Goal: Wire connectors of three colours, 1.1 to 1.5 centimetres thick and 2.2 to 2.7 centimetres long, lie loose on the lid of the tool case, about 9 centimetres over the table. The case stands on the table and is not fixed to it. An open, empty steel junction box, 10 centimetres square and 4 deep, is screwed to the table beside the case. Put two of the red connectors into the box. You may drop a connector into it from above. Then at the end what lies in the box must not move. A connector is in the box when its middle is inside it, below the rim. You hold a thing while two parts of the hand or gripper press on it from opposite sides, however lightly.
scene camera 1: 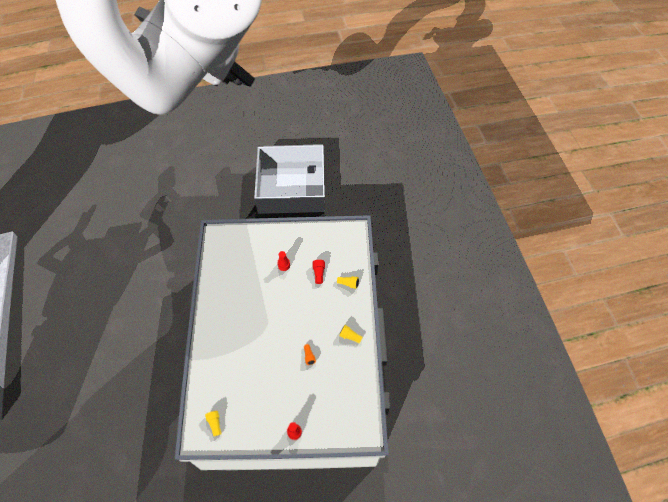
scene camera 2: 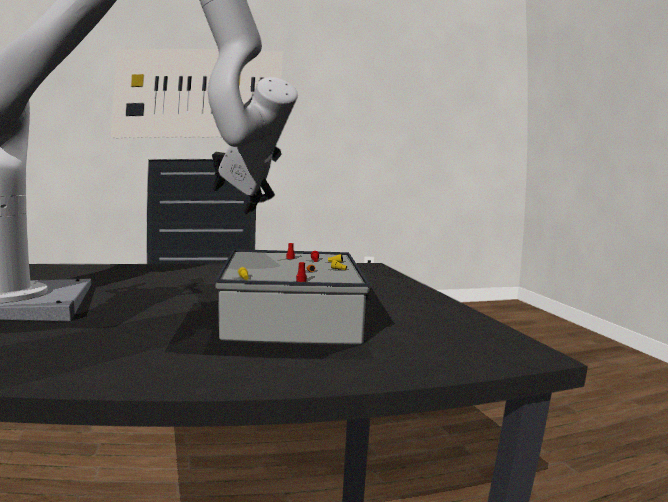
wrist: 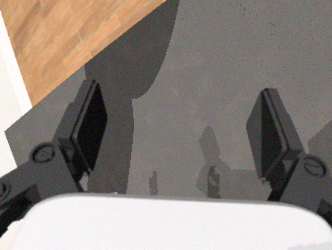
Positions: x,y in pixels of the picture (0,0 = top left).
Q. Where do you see a tool case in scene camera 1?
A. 249,321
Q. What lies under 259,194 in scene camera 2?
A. The gripper.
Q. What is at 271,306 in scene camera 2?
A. A tool case.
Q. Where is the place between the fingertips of the gripper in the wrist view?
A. At 178,103
